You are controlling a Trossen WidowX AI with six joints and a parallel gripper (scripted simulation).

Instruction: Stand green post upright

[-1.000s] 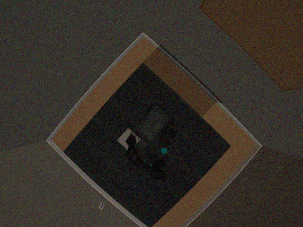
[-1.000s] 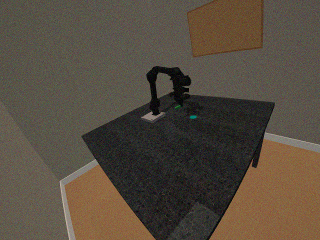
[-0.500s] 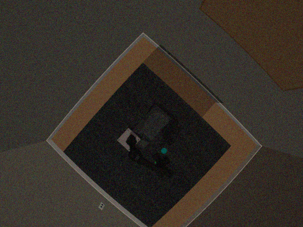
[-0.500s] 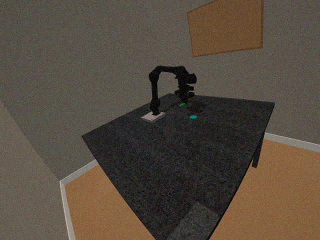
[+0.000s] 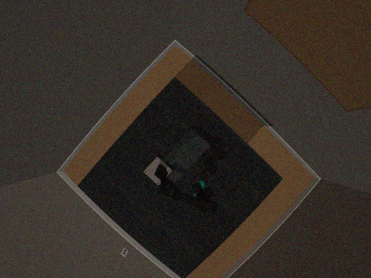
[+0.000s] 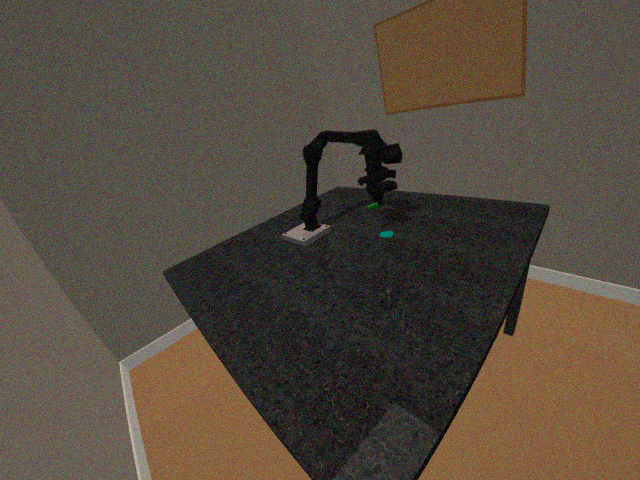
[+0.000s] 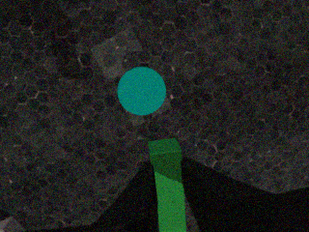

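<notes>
The cyan circle lies 140 mm below my gripper tip and 20 mm to the left of it. Also, from my gripper tip: green post (20 mm to the right, 10 mm behind).
</notes>
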